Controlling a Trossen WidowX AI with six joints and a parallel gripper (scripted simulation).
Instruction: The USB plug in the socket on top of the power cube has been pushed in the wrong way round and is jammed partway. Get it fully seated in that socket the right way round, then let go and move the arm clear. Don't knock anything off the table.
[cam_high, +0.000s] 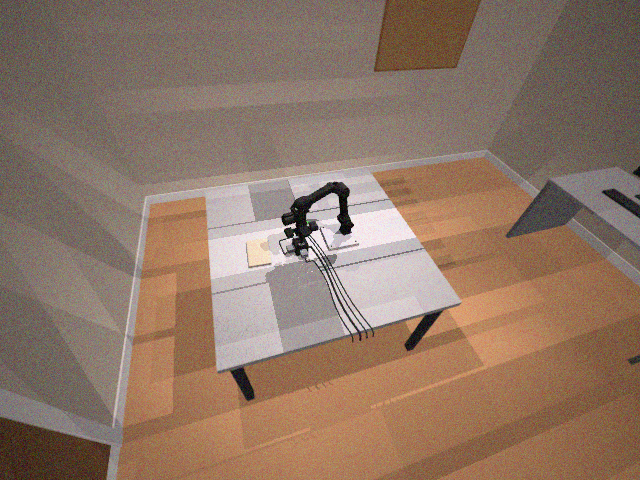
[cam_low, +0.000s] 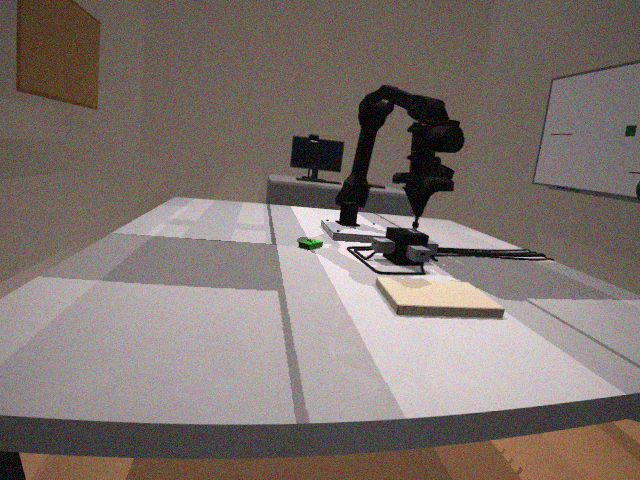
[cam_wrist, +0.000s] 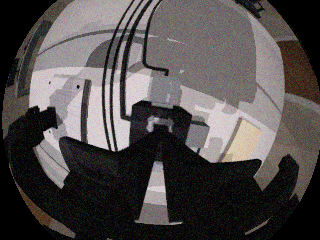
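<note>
Right now my gripper tip is 2 cm above the USB plug. Round my gripper tip: flat beige block 24 cm ahead, 10 cm to the right, 11 cm below; small green block 12 cm behind, 23 cm to the right, 11 cm below.
</note>
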